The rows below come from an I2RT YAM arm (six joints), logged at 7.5 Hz.
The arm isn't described. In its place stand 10 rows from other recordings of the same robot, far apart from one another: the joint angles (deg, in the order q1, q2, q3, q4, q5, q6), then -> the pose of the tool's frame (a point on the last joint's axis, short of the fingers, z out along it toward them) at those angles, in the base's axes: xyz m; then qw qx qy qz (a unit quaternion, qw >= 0).
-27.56 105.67 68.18 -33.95 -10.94 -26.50 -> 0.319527 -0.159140 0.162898 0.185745 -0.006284 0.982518 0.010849
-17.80 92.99 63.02 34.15 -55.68 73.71 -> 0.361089 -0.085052 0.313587 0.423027 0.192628 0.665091 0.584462
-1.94 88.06 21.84 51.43 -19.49 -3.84 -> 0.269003 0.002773 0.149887 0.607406 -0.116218 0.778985 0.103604
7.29 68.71 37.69 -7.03 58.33 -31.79 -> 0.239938 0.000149 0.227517 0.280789 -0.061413 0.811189 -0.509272
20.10 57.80 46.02 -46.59 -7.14 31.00 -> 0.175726 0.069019 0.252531 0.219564 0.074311 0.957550 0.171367
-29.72 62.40 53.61 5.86 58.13 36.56 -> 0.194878 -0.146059 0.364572 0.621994 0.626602 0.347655 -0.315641
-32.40 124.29 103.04 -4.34 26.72 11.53 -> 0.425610 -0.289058 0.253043 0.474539 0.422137 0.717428 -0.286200
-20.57 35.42 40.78 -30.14 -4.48 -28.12 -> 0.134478 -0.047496 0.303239 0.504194 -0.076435 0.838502 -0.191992
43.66 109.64 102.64 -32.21 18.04 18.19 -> 0.327942 0.297712 0.323659 0.436127 -0.131097 0.885075 0.096174
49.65 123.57 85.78 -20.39 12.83 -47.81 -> 0.299761 0.340632 0.138384 0.274101 -0.698090 0.653389 -0.103061
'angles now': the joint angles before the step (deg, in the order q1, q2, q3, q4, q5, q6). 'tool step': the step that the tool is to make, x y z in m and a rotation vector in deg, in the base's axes. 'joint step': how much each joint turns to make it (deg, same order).
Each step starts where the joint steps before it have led.
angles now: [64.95, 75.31, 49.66, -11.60, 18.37, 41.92]
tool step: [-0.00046, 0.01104, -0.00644, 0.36, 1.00, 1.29]
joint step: [0.88, 2.64, 0.61, 1.75, -0.97, 0.62]
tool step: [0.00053, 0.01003, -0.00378, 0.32, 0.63, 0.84]
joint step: [0.61, 2.38, 1.05, 1.23, -0.61, 0.44]
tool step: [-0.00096, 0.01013, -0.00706, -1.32, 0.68, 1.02]
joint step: [0.88, 2.72, 1.15, 0.09, -0.17, 0.00]
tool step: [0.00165, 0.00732, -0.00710, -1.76, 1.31, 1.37]
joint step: [0.09, 2.46, 1.23, -0.78, -1.32, -0.43]
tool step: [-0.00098, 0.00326, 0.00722, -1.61, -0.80, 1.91]
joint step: [0.35, 0.19, 2.11, -2.55, -0.27, -2.12]
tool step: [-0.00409, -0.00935, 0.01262, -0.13, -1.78, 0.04]
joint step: [0.18, -3.16, -0.18, -2.11, 1.23, -1.23]
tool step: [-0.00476, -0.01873, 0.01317, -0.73, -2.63, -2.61]
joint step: [-0.09, -4.92, -1.22, -3.25, 3.68, -0.44]
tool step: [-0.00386, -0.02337, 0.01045, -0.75, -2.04, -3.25]
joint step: [-0.70, -5.54, -1.76, -3.69, 3.35, 0.00]
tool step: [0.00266, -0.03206, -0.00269, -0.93, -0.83, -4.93]
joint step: [-3.24, -6.24, -4.38, -2.47, 2.03, 0.26]
